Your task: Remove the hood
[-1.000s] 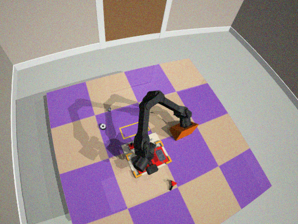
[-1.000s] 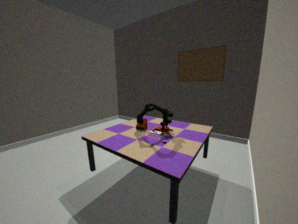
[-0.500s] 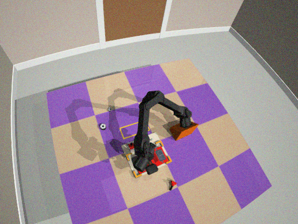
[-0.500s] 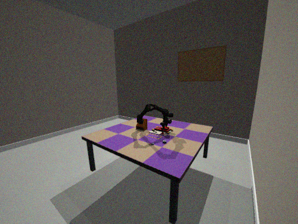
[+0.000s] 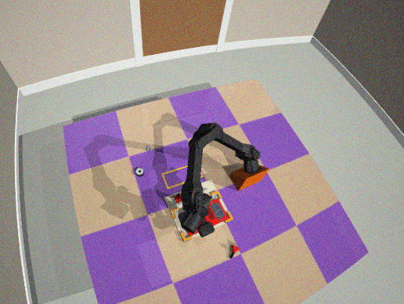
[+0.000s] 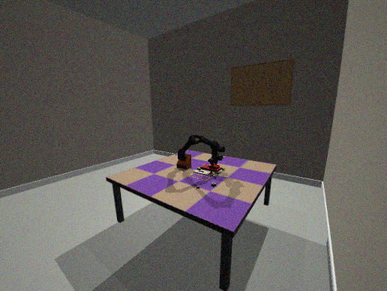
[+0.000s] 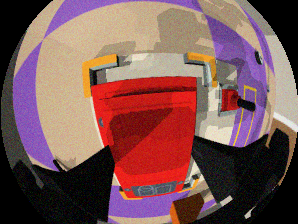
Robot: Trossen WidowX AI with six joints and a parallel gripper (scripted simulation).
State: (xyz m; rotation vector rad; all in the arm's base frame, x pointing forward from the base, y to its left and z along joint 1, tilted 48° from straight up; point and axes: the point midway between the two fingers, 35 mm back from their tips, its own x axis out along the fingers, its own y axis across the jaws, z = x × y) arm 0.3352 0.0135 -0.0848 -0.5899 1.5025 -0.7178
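The cream base plate is 30 mm behind my gripper tip, 30 mm to the right of it and 30 mm below it. Also, from my gripper tip: red hood (right at my gripper tip); small grey wheel (130 mm ahead, 340 mm to the right, 30 mm below).
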